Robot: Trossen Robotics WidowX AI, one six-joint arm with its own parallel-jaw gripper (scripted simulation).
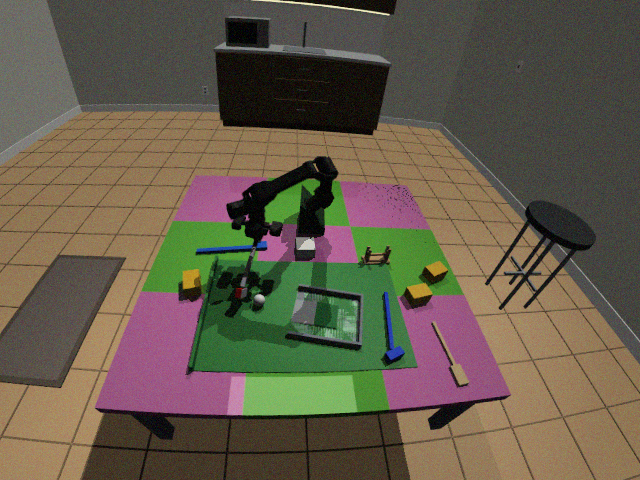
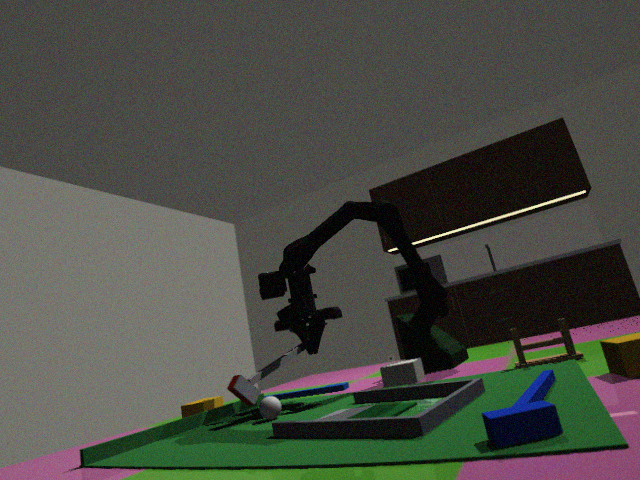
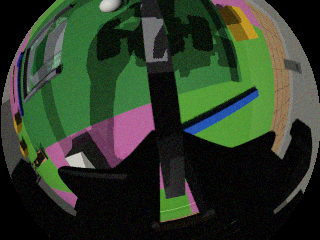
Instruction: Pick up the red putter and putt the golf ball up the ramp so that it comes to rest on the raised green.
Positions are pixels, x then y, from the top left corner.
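Red putter, carried by my gripper (image 2: 313, 354).
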